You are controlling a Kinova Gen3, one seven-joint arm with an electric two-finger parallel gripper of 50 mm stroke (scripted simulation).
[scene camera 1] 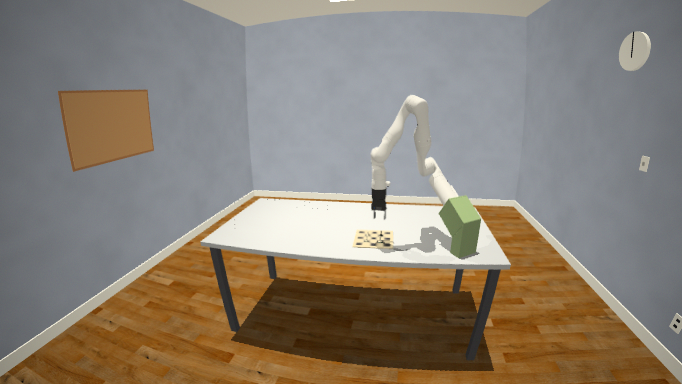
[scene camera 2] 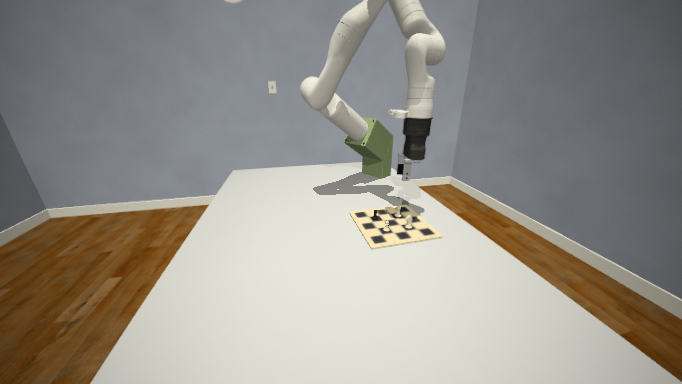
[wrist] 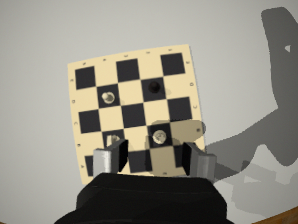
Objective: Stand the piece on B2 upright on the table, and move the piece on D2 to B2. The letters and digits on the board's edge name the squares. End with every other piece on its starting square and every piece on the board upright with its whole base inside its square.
Labels:
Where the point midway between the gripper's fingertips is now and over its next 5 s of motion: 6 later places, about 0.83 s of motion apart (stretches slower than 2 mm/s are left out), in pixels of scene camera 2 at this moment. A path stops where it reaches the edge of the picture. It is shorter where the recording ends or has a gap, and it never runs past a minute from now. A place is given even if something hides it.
My gripper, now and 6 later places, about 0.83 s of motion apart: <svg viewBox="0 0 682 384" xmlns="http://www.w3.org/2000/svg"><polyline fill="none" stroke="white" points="402,177 401,175 399,184 400,191 399,199 398,204 399,207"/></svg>

